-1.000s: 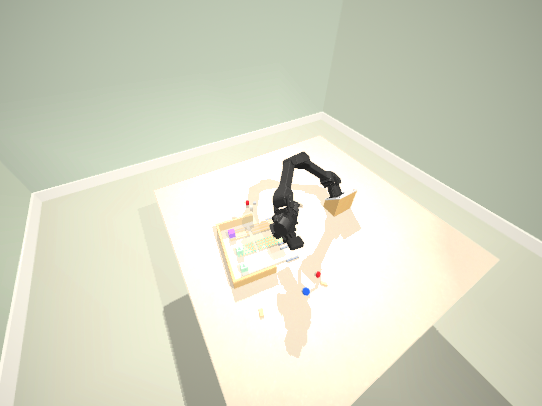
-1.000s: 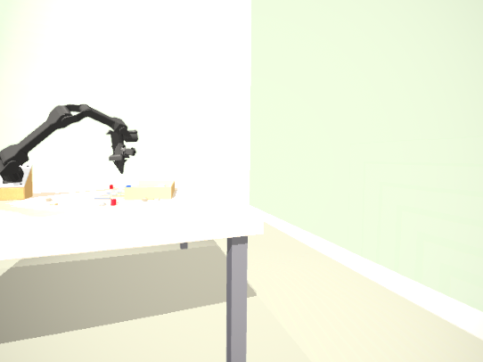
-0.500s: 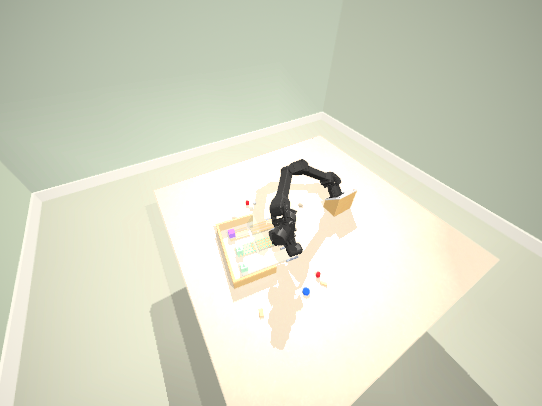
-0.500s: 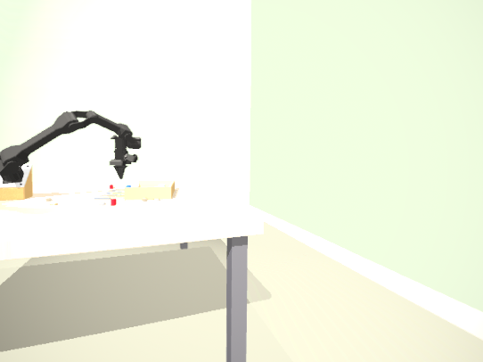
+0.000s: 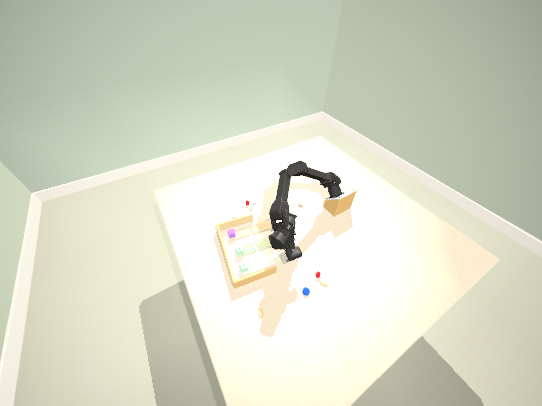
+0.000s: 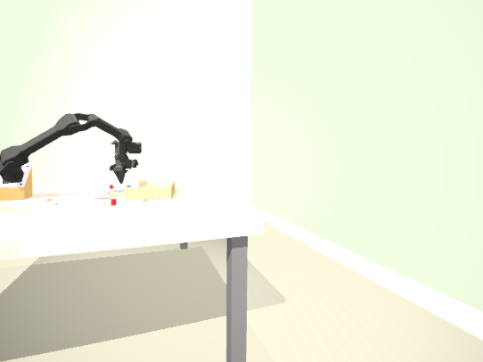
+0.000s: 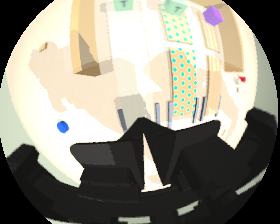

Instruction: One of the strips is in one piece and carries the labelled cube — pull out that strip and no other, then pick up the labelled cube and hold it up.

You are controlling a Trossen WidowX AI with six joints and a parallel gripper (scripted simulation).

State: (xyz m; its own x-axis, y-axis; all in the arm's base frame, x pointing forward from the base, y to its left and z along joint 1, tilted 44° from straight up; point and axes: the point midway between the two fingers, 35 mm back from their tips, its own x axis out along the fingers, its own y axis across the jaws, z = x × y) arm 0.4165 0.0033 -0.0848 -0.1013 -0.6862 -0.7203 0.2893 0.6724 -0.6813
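Right now my gripper tip is 10 mm short of the teal-dotted strip, 100 mm to the left of it and 40 mm above it.
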